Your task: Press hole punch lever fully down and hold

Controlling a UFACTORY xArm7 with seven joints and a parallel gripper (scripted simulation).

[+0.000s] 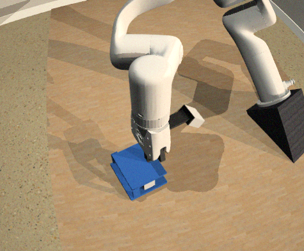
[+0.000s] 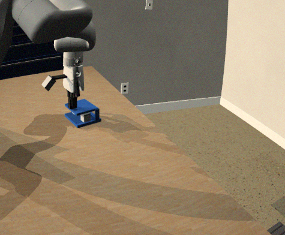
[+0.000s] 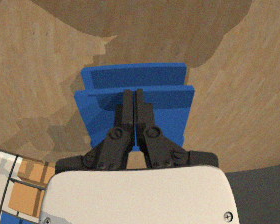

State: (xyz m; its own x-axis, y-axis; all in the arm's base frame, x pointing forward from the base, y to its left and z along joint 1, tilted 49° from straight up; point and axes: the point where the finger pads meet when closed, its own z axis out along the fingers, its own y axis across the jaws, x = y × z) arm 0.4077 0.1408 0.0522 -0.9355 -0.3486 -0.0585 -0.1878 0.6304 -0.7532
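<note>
Now: the blue hole punch 5 cm below my hand, 5 cm ahead of it and 1 cm to the left of it.
</note>
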